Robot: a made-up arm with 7 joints.
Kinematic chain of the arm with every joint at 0, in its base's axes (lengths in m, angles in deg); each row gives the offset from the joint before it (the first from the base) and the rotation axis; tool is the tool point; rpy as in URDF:
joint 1: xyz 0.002 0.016 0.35 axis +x
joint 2: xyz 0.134 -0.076 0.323 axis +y
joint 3: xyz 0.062 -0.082 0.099 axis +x
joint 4: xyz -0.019 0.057 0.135 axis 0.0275 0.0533 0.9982
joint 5: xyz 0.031 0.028 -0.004 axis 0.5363 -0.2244 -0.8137
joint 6: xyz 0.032 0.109 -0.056 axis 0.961 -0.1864 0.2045
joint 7: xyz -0.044 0 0.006 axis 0.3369 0.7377 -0.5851
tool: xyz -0.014 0.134 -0.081 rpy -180 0 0
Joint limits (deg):
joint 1: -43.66..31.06
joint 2: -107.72..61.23
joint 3: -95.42..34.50
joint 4: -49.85..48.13
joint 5: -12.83..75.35
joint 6: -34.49..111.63
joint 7: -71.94..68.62
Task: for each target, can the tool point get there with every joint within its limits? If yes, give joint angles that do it. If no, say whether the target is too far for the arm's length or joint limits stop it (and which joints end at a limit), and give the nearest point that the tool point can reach.
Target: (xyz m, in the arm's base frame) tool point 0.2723 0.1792 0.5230
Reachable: yes | joints -32.52 -48.26 -52.43 19.24 16.46 4.05 -47.97
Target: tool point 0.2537 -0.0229 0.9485
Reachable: yes | joints 14.87 36.84 18.97 21.08 0.21 59.15 -45.59
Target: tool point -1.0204 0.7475 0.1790
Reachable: no: too far | nearest point -0.3040 0.3266 0.5307 | short by 0.902 m
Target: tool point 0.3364 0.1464 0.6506
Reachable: yes | joints 10.31 -7.61 -68.13 23.73 65.18 18.20 55.49
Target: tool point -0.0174 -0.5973 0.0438
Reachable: no: joint limits stop it (at a limit: joint 1, joint 2, joint 3, joint 5, joint 6) | nearest point 0.0637 -0.2828 0.3560 | short by 0.451 m
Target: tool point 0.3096 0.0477 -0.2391
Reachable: no: joint limits stop it (at a limit: joint 1, joint 2, joint 5) | nearest point 0.2487 0.1247 0.2980 | short by 0.546 m
